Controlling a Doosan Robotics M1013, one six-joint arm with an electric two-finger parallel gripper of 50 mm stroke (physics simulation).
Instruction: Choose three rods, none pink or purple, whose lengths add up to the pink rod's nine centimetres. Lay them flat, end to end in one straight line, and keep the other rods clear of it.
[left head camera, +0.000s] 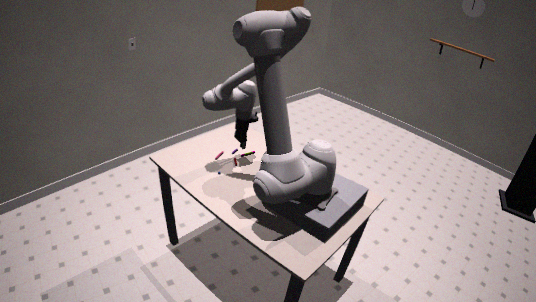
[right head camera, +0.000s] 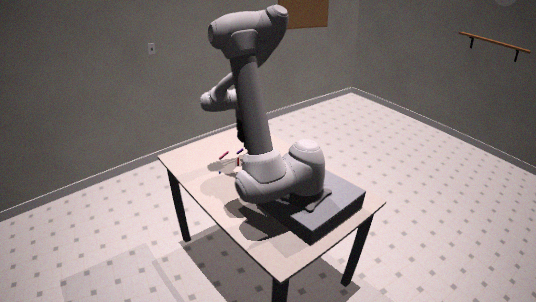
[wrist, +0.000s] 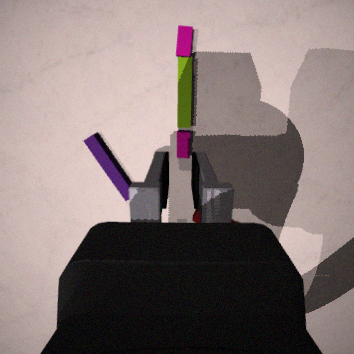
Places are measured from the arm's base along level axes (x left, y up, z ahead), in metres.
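Pixels of known places: gripper, between the fingertips: (left head camera: 242, 147) (right head camera: 246, 148) (wrist: 179, 168); arm's base, origin of its link: (left head camera: 314, 194) (right head camera: 306, 195).
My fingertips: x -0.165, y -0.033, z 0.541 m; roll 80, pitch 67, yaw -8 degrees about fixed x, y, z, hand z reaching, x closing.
For each thing: its top centre in the pictures, then the offset to it from my fingertips. Level surfaces: height alone.
- lime green rod, centre of its top: (wrist: 184, 92) (left head camera: 248, 153) dy -0.045, dx -0.040, dz -0.017 m
- purple rod, centre of its top: (wrist: 109, 168) (left head camera: 234, 150) (right head camera: 240, 150) dy -0.045, dx -0.008, dz +0.061 m
- red rod, centre of its top: (wrist: 231, 230) (left head camera: 235, 160) (right head camera: 238, 160) dy -0.045, dx +0.080, dz -0.013 m
- pinkish-red rod, centre of its top: (left head camera: 219, 154) (right head camera: 223, 154) dy -0.045, dx +0.090, dz +0.101 m
- small blue piece, centre of its top: (left head camera: 219, 172) (right head camera: 219, 171) dy -0.045, dx +0.229, dz -0.016 m
- table, height of its surface: dy -0.056 m
In the wrist view a magenta rod (wrist: 184, 41), a lime green rod (wrist: 185, 92) (left head camera: 248, 153) and another magenta rod (wrist: 183, 144) lie flat in one line. The far magenta rod meets the green one; a slight gap shows before the near one. My gripper (wrist: 179, 168) (left head camera: 243, 146) is partly open and empty, above the table at the near magenta rod's end. A purple rod (wrist: 107, 167) (left head camera: 235, 151) (right head camera: 240, 151) lies slanted to the left. A red rod (left head camera: 235, 162) (right head camera: 238, 161) (wrist: 196, 216) is mostly hidden in the wrist view.
A pinkish-red rod (left head camera: 219, 155) (right head camera: 224, 155) and a small blue piece (left head camera: 219, 173) (right head camera: 219, 172) lie apart on the table (left head camera: 175, 155) (right head camera: 182, 156). The arm stands on a grey base block (left head camera: 345, 200) (right head camera: 340, 200) and hides part of the table in the right head view.
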